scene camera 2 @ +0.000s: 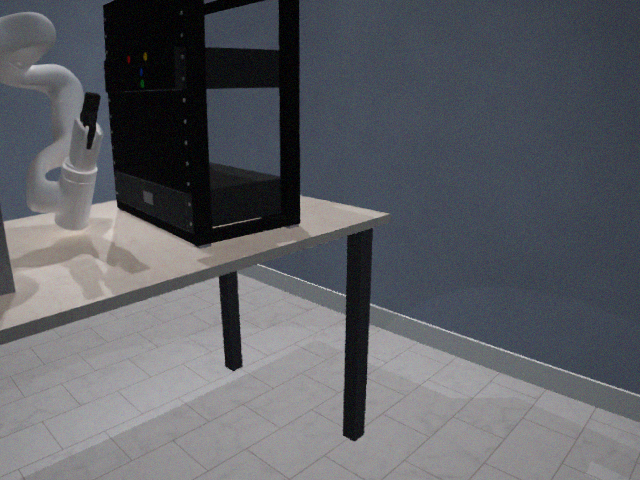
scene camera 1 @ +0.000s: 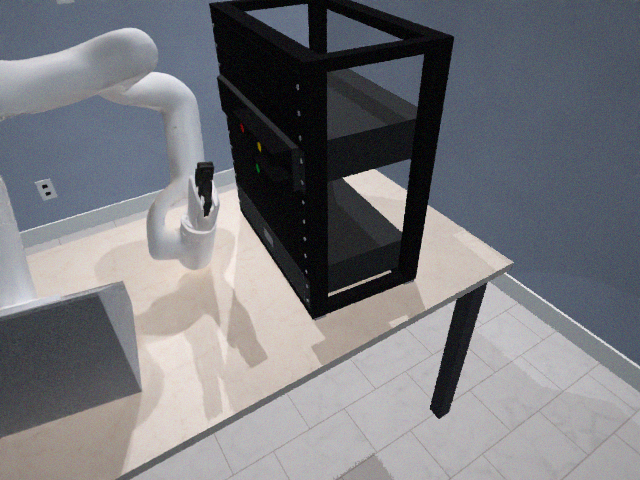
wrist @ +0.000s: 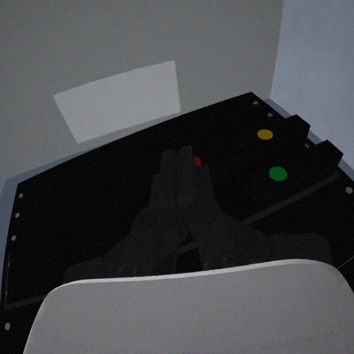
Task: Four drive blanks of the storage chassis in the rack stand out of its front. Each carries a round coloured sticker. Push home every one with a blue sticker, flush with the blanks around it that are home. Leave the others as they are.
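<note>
The black storage chassis (scene camera 1: 298, 170) (scene camera 2: 179, 67) sits in the rack (scene camera 1: 313, 232) (scene camera 2: 200, 155). Its blanks bear a red sticker (scene camera 1: 241, 128) (scene camera 2: 128, 59) (wrist: 197, 161), a yellow sticker (scene camera 1: 259, 146) (scene camera 2: 145, 56) (wrist: 265, 134) and a green sticker (scene camera 1: 257, 168) (scene camera 2: 142, 83) (wrist: 278, 173). The yellow and green blanks stand out. A blue sticker (scene camera 2: 141, 72) shows above the green one in scene camera 2; its blank's depth cannot be told. My gripper (scene camera 1: 205, 166) (scene camera 2: 92, 96) (wrist: 182, 166) is shut and empty, apart from the chassis front, and partly covers the red sticker in the wrist view.
The rack stands on the table (scene camera 1: 289, 330) (scene camera 2: 155, 268). A dark unit with a pale label (scene camera 1: 268, 236) (scene camera 2: 148, 197) sits low in the rack. A grey slanted panel (scene camera 1: 62, 356) stands at the table's near left. The rack's side is open between its posts.
</note>
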